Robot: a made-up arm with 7 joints. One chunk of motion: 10 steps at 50 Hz.
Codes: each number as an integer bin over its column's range. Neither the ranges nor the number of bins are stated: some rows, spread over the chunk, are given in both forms.
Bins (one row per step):
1: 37 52 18 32 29 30
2: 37 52 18 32 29 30
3: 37 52 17 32 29 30
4: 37 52 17 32 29 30
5: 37 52 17 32 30 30
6: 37 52 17 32 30 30
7: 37 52 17 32 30 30
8: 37 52 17 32 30 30
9: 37 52 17 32 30 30
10: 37 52 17 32 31 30
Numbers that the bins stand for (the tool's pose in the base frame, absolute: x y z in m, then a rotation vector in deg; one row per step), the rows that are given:
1: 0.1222 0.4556 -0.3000 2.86 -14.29 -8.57
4: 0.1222 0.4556 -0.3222 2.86 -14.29 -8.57
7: 0.1222 0.4556 -0.3222 2.86 -8.57 -8.57
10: 0.1222 0.4556 -0.3222 2.86 -2.86 -8.57
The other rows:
2: 0.1222 0.4556 -0.3000 2.86 -14.29 -8.57
3: 0.1222 0.4556 -0.3222 2.86 -14.29 -8.57
5: 0.1222 0.4556 -0.3222 2.86 -8.57 -8.57
6: 0.1222 0.4556 -0.3222 2.86 -8.57 -8.57
8: 0.1222 0.4556 -0.3222 2.86 -8.57 -8.57
9: 0.1222 0.4556 -0.3222 2.86 -8.57 -8.57

